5 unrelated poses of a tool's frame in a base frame.
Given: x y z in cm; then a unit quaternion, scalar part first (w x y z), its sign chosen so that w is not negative.
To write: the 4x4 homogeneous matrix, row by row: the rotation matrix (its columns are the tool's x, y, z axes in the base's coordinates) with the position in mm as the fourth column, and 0 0 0 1 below. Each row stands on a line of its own. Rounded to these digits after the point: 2 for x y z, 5 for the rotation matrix.
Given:
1: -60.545 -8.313 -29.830 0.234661 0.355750 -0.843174 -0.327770
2: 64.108 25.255 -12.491 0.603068 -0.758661 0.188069 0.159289
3: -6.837 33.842 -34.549 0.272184 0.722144 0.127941 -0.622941
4: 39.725 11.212 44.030 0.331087 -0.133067 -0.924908 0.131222
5: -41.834 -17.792 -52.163 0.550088 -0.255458 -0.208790 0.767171
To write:
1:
-0.63675 -0.44609 -0.62893 -605.45
-0.75375 0.53202 0.38577 -83.13
0.16251 0.71970 -0.67500 -298.30
0 0 0 1

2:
0.87851 -0.47749 -0.01486 641.08
-0.09324 -0.20188 0.97496 252.55
-0.46853 -0.85513 -0.22187 -124.91
0 0 0 1

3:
0.19115 0.52389 -0.83006 -68.37
-0.15433 -0.81909 -0.55251 338.42
-0.96935 0.23371 -0.07572 -345.49
0 0 0 1

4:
-0.74535 0.15926 -0.64737 397.25
0.33304 0.93015 -0.15462 112.12
0.57753 -0.33085 -0.74632 440.30
0 0 0 1

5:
-0.26429 -0.73735 -0.62167 -418.34
0.95070 -0.30762 -0.03931 -177.92
-0.16225 -0.60140 0.78230 -521.63
0 0 0 1

